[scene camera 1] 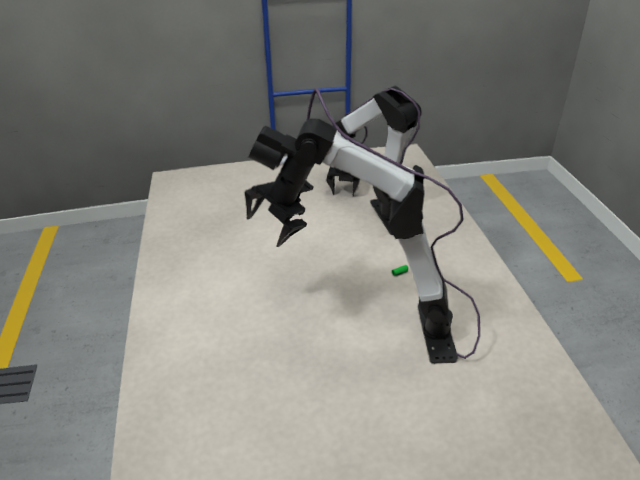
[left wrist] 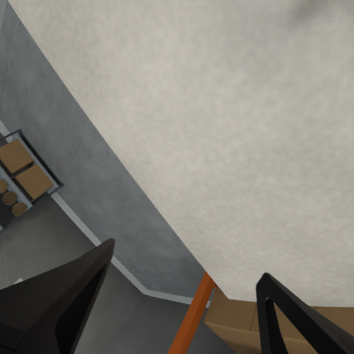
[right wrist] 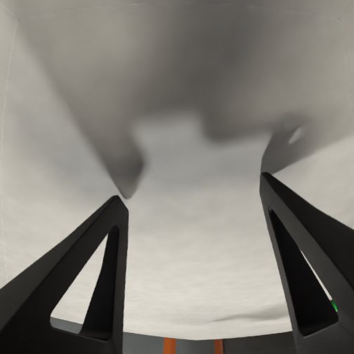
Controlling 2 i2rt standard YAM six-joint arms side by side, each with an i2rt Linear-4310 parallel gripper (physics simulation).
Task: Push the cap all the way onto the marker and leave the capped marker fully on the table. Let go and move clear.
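Seen in the pictures: left gripper, fingertip midpoint: (scene camera 1: pixel 263 232); right gripper, fingertip midpoint: (scene camera 1: pixel 343 194); left arm's base, link origin: (scene camera 1: pixel 436 332); right arm's base, link origin: (scene camera 1: pixel 389 216).
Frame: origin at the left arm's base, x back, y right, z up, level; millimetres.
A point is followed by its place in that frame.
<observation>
The green cap (scene camera 1: pixel 400 270) {x -63, y 225, z 15 mm} lies on its side on the table (scene camera 1: pixel 232 387) {x -506, y -151, z 0 mm}, beside the near arm's white link. A sliver of green (right wrist: pixel 334 305) shows through the finger opening at the right of the right wrist view. The marker does not show in any current view; I cannot tell where it lies. My left gripper (scene camera 1: pixel 264 230) {x -420, y 54, z 295 mm} (left wrist: pixel 189 264) is open and empty, high above the table, away from the cap. My right gripper (scene camera 1: pixel 343 194) {x -202, y 643, z 5 mm} (right wrist: pixel 187 192) is open and empty, low over the table's far part, its fingertips close to their shadows, well behind the cap.
The near arm's base (scene camera 1: pixel 442 348) {x 2, y -61, z 10 mm} stands at the right of the table, with a cable looping beside it. The far arm's elbow (scene camera 1: pixel 400 108) {x -56, y 473, z 404 mm} rises behind the near arm. A blue frame (scene camera 1: pixel 349 51) stands at the back wall. Cardboard boxes (left wrist: pixel 232 312) show beyond the table edge.
</observation>
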